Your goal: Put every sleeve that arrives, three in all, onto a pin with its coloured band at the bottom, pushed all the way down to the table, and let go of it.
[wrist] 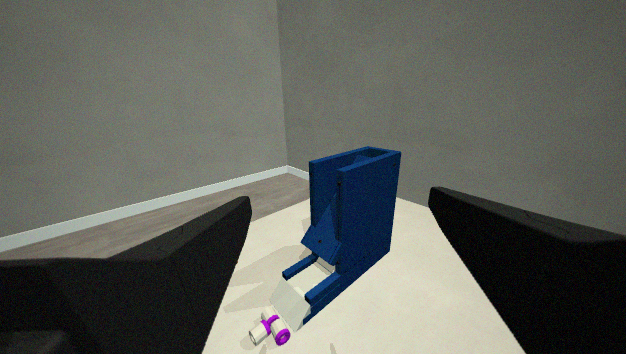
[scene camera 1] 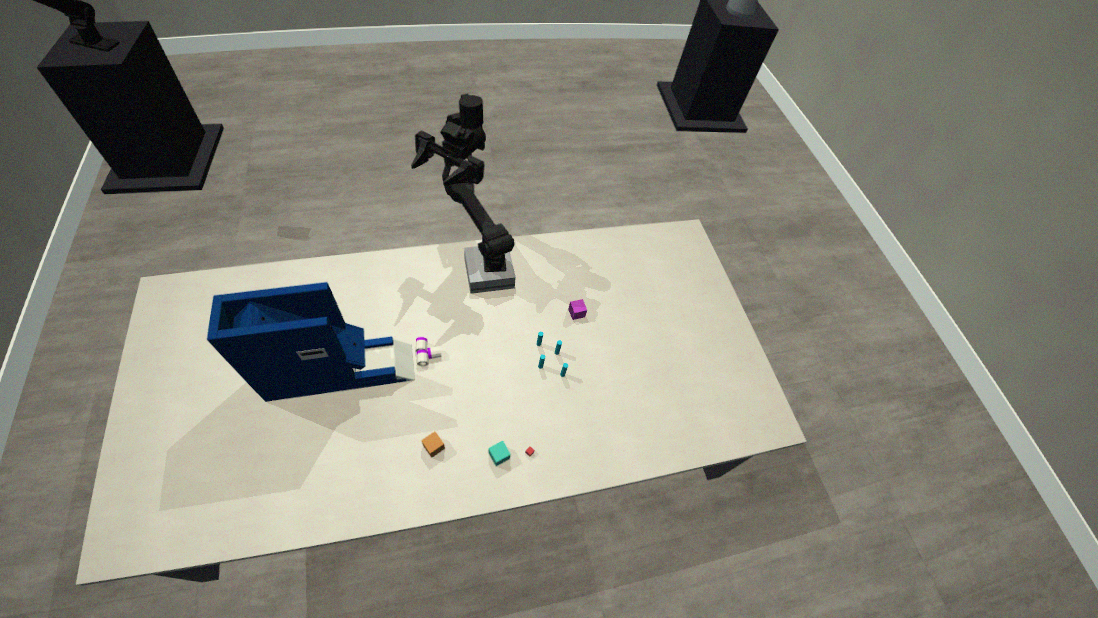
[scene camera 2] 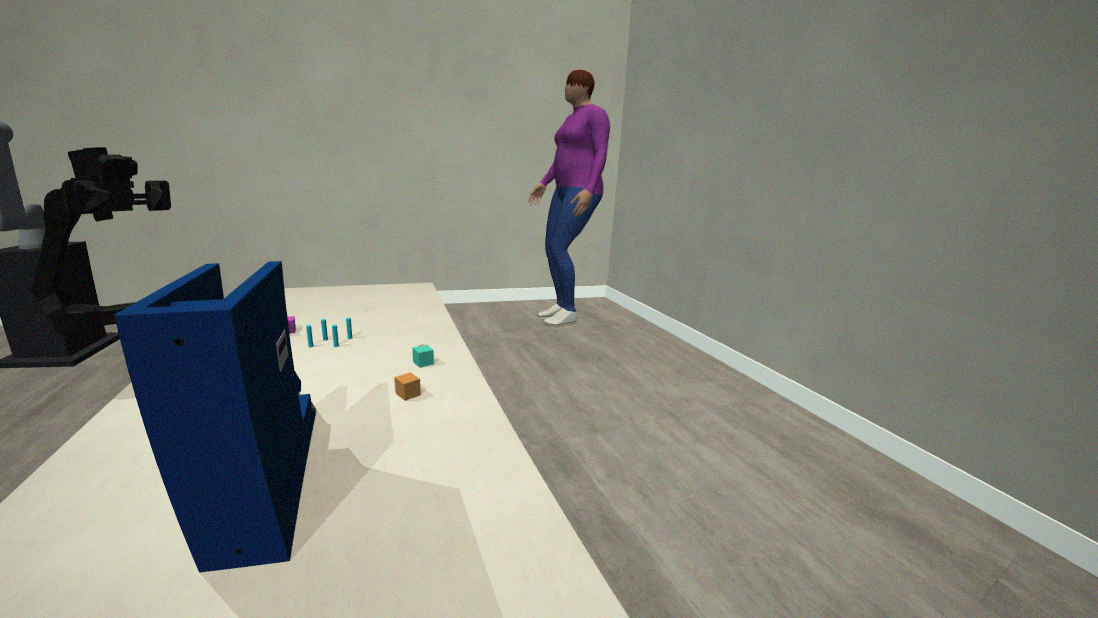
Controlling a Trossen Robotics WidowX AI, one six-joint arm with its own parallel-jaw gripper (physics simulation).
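Three white sleeves with magenta bands seem to lie on the table touching each other, off the pale lip of the blue chute. Two lie end to end: one sleeve [scene camera 1: 421, 345] [wrist: 278, 327] on the arm's side, one sleeve [scene camera 1: 422, 359] [wrist: 265, 315] beyond it. A third sleeve [scene camera 1: 436, 355] [wrist: 257, 334] lies crosswise, its banded end against them. Several upright teal pins [scene camera 1: 540, 338] [scene camera 2: 309, 336] stand on the table without sleeves. My gripper [scene camera 1: 431, 174] [scene camera 2: 162, 194] [wrist: 338, 200] is open and empty, high above the table and well away from the sleeves. Sleeves are hidden in scene camera 2.
The tall blue chute [scene camera 1: 299, 368] [scene camera 2: 184, 429] [wrist: 367, 215] stands on the table [scene camera 1: 630, 429]. A magenta cube [scene camera 1: 577, 309] is near the pins. An orange cube [scene camera 1: 433, 444] [scene camera 2: 407, 386], a green cube [scene camera 1: 499, 452] [scene camera 2: 422, 356] and a small red cube [scene camera 1: 529, 451] lie nearer the front. A person [scene camera 2: 580, 153] stands beyond.
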